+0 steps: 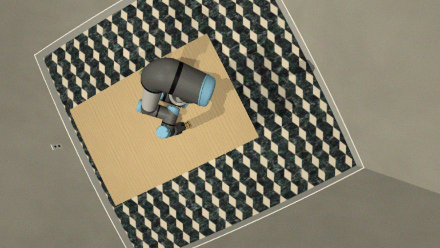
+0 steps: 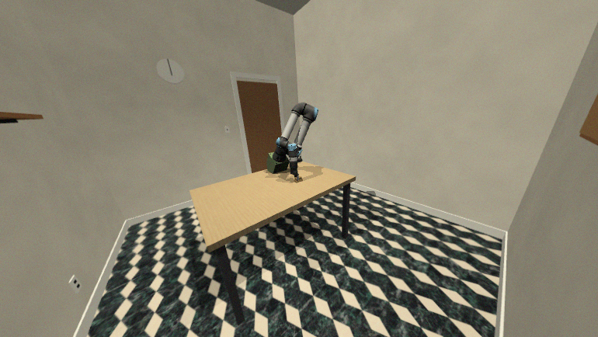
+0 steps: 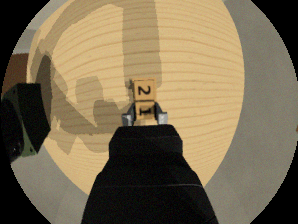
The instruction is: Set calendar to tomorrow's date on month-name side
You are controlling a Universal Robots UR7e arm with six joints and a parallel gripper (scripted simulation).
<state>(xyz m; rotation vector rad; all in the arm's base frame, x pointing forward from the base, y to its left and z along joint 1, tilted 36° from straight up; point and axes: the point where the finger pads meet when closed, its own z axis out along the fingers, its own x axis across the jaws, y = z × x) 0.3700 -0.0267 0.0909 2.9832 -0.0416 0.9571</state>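
Right now my hand is 10 mm above the wooden cube. The rest, counted from my hand: wooden tray 30 mm below, 20 mm to the left.
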